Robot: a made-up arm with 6 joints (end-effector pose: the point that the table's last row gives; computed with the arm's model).
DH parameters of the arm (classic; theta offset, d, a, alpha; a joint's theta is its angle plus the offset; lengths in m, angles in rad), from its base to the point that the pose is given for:
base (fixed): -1.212 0 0.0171 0
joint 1: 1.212 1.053 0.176 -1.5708
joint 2: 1.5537 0 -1.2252 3.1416
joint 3: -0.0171 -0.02 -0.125 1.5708
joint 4: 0 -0.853 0.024 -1.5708
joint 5: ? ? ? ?
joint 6: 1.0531 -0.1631 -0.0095 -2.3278
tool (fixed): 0.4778 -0.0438 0 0
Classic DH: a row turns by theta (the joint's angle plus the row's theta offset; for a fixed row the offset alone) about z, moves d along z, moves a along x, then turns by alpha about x.
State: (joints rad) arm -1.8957 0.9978 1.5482 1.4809 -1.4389 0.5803
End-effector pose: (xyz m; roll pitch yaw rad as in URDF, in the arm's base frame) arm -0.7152 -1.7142 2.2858 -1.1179 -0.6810 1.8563
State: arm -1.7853 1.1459 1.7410 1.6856 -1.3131 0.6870
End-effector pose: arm -0.5318 -1.8405 2.1957 -0.8472 -0.8611 1.7594
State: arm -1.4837 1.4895 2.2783 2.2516 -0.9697 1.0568
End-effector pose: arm 0.0929 -1.8691 1.9889 0.3547 -0.9689 0.7429
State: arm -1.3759 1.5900 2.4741 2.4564 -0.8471 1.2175
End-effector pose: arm 0.3131 -1.7696 1.9274 0.6105 -0.8217 0.4225
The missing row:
joint 5: 0 0.029 0 1.5708
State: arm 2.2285 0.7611 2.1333 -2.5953 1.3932 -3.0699
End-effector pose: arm -0.7144 0.9068 2.7906 -0.5416 0.6358 0.5553
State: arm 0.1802 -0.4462 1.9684 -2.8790 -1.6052 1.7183
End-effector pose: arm -1.1596 -0.1126 2.5040 -2.0965 -0.3332 2.5069
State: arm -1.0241 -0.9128 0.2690 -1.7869 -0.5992 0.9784
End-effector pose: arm -0.1551 0.5383 2.7042 0.2359 0.0250 -0.7251
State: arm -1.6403 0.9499 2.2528 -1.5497 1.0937 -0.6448
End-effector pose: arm -0.1547 -1.2847 2.7022 1.9058 -1.2118 -1.2504
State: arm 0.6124 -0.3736 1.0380 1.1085 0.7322 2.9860
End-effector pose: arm -0.3178 -0.1633 3.1466 0.5435 0.3002 2.1482
